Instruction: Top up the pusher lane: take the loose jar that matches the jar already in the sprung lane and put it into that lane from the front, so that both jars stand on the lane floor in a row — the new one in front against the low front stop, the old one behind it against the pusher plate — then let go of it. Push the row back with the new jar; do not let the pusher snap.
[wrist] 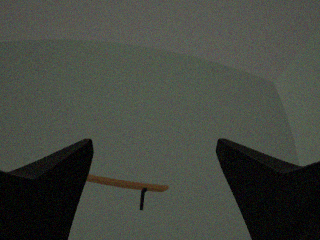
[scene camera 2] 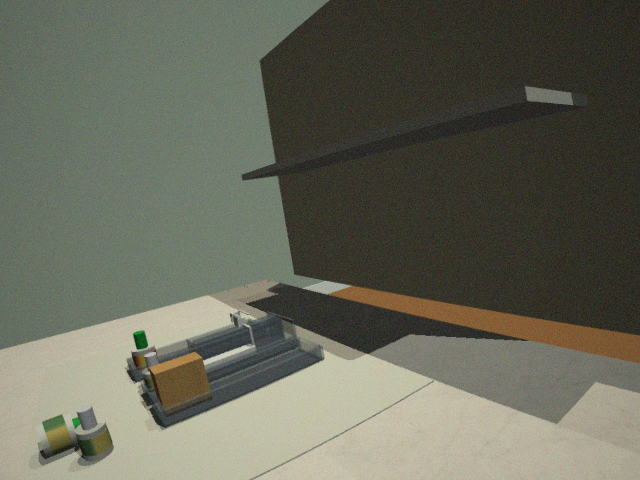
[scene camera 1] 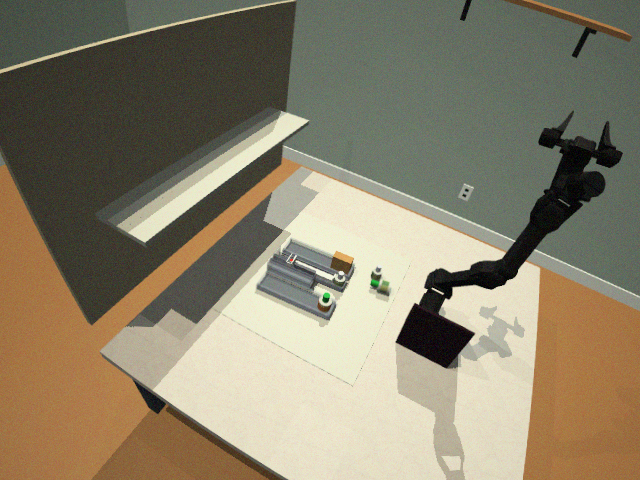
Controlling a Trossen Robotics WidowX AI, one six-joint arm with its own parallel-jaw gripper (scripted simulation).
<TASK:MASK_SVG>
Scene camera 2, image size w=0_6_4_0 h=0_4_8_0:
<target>brown box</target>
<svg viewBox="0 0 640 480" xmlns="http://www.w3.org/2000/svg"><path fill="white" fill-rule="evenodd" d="M196 352L149 367L157 398L164 408L211 390L203 358Z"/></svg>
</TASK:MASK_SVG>
